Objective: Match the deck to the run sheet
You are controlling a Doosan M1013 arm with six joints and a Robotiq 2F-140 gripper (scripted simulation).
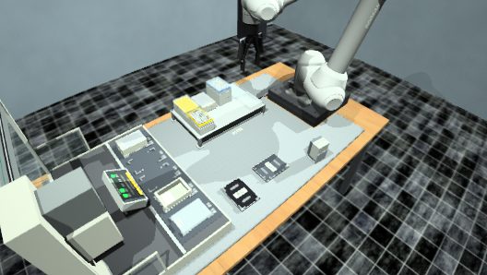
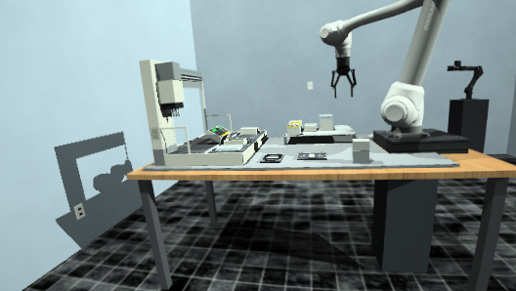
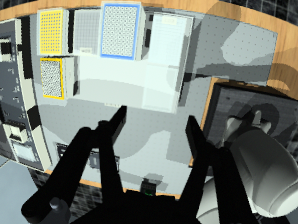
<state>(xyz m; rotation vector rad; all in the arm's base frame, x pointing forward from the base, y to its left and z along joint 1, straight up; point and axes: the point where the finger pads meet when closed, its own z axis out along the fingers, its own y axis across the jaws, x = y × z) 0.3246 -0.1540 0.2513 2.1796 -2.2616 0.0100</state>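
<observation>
Right now the clear cover is 230 mm below my hand. The rest, counted from my hand: yellow-rimmed tip rack (320 mm ahead, 10 mm to the right, 200 mm below); blue-rimmed tip rack (100 mm ahead, 130 mm to the right, 180 mm below); shelf (160 mm ahead, 70 mm to the right, 250 mm below).
</observation>
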